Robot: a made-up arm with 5 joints.
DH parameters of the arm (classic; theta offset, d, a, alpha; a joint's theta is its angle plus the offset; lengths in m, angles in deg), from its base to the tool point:
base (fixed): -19.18 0 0.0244 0
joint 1: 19.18 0.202 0.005 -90
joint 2: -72.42 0 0.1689 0
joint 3: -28.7 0 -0.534 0
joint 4: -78.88 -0.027 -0.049 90
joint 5: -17.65 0 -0.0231 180
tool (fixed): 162.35 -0.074 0 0
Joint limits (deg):
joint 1: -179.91..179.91
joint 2: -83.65..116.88
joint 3: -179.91..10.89
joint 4: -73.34..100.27
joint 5: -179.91..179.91
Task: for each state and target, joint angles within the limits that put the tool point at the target. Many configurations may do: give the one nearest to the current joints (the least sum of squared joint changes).
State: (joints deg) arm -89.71 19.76 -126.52 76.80 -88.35
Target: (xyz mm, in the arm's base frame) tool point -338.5 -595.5 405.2
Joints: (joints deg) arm -121.20 24.02 -118.08 81.34 -89.90
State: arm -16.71 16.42 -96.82 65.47 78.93
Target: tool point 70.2 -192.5 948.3
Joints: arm -61.15 -25.83 -128.78 62.72 81.46
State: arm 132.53 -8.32 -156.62 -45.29 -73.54
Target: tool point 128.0 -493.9 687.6
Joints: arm 101.74 -34.38 -179.91 -56.84 -70.92
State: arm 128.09 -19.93 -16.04 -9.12 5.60
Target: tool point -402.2 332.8 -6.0
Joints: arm 143.62 -3.46 -33.33 -1.40 5.51
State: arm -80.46 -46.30 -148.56 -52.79 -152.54
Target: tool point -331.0 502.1 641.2
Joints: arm -57.43 -66.14 -154.67 -31.08 -154.16
